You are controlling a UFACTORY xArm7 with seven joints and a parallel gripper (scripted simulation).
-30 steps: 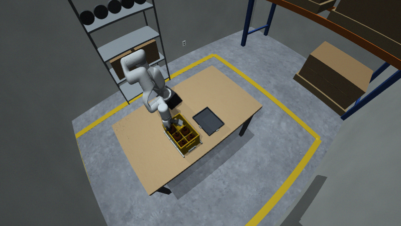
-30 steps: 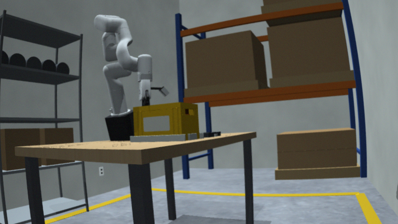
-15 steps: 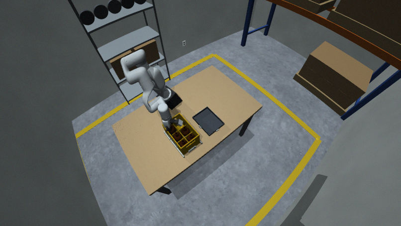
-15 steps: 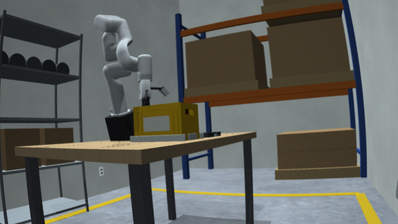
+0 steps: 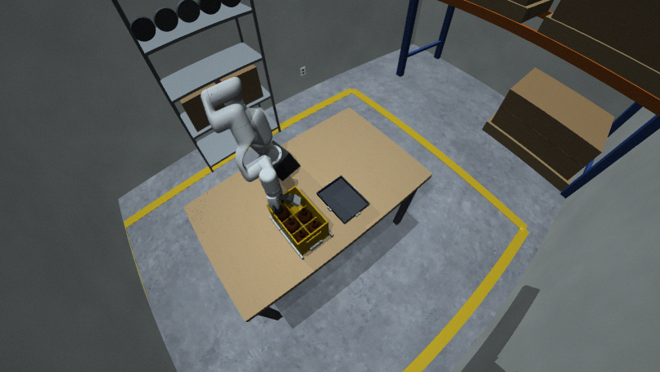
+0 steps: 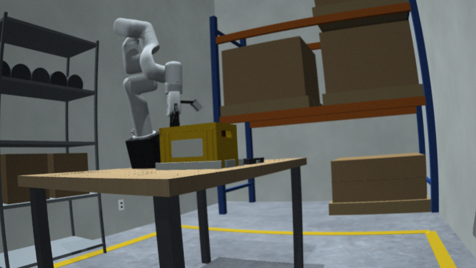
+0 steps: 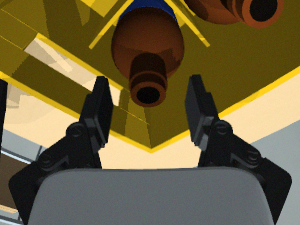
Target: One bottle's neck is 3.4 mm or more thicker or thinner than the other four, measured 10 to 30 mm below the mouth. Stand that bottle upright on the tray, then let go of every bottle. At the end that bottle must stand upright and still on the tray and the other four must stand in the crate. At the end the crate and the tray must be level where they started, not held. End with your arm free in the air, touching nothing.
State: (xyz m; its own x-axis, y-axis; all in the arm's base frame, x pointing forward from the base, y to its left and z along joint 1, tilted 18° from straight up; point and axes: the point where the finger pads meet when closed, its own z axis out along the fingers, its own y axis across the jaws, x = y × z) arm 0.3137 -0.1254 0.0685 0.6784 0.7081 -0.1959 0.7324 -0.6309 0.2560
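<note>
My hand is 17 cm short of the bottle, 9 cm to the right of it and 9 cm above it. The rest, counted from my hand: tray 34 cm to the left, 16 cm below, 9 cm ahead; then crate 9 cm below, 9 cm ahead, 5 cm to the left.
</note>
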